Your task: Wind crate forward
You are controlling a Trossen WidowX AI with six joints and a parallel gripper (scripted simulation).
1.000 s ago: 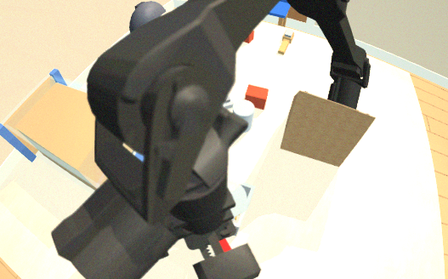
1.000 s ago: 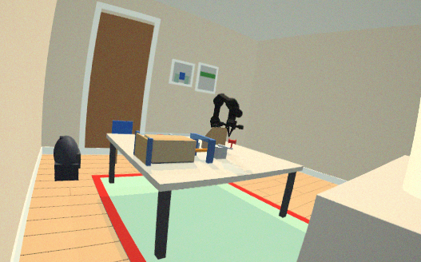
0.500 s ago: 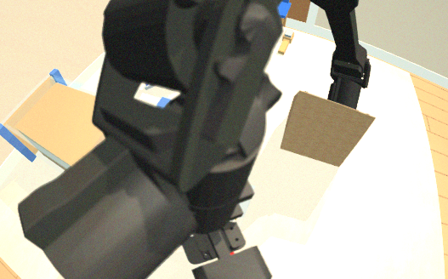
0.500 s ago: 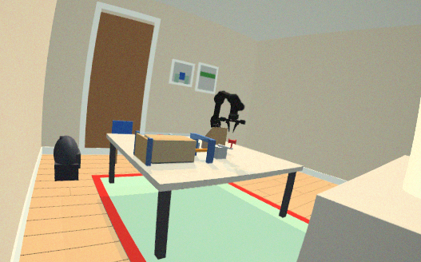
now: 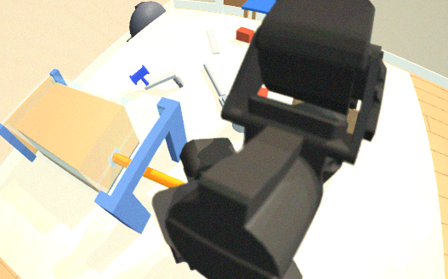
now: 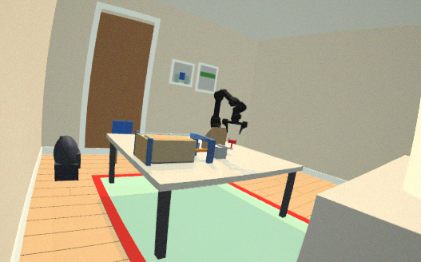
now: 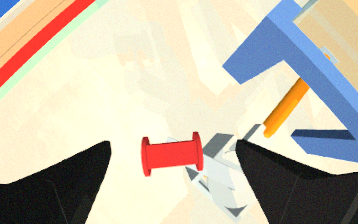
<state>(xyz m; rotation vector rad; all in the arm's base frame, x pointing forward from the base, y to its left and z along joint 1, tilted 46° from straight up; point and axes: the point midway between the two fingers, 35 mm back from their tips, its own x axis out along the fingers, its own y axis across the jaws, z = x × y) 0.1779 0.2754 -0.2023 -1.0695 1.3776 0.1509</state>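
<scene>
Now: the red spool-shaped grip 1 cm behind my gripper tip, 1 cm to the right of it and 7 cm below it. From my gripper tip the other things lie so: grey winch (12 cm to the right, 17 cm below); winch handle (5 cm to the right, 10 cm below); blue steel frame (17 cm ahead, 12 cm to the right, 10 cm below).
</scene>
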